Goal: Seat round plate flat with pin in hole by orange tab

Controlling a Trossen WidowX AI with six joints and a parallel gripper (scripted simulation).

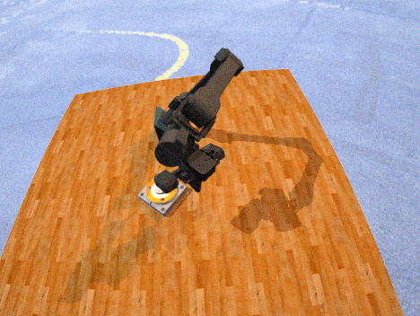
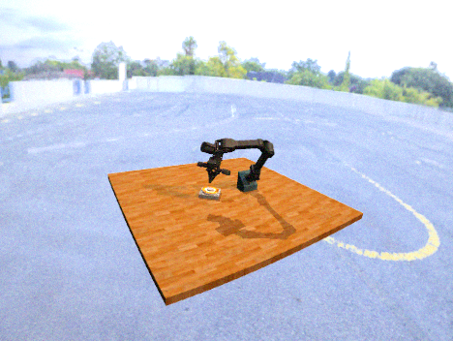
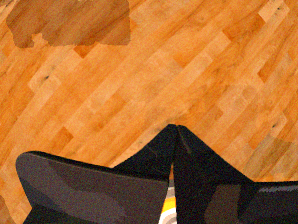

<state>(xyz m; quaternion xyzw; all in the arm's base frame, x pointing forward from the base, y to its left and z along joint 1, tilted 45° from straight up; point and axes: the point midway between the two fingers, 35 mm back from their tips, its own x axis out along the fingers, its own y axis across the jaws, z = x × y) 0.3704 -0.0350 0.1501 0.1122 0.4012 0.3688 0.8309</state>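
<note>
Right now the square grey base is 130 mm to the right of my gripper tip, 120 mm below it and 100 mm behind it.
</note>
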